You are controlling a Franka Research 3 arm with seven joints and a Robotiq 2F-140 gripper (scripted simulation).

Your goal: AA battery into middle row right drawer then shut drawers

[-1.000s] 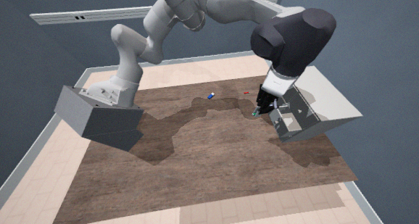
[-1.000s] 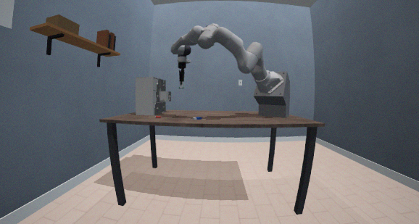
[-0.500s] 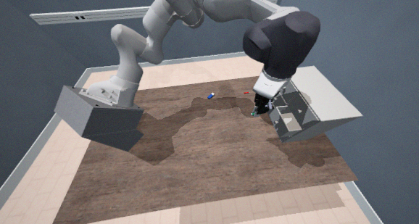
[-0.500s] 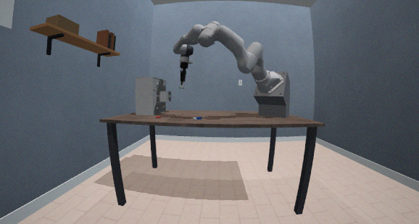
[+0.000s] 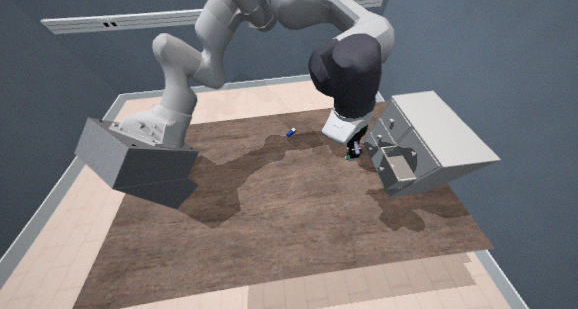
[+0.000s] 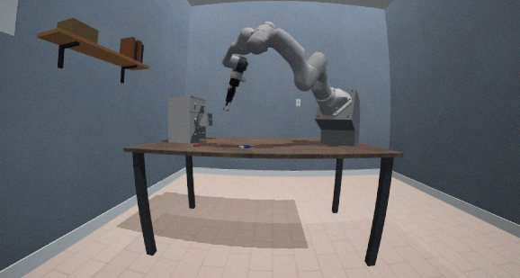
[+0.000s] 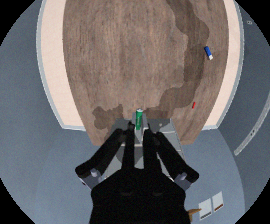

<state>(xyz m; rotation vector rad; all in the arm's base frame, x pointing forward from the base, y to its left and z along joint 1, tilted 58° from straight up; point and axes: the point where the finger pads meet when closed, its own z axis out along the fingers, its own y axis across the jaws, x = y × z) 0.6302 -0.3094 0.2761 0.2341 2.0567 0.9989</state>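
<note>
My hand is 30 mm above the green AA battery and 10 mm short of it. Round my hand: small blue object 280 mm to the left, 260 mm below, 260 mm behind; then small red object 340 mm to the left, 260 mm below, 30 mm ahead.
</note>
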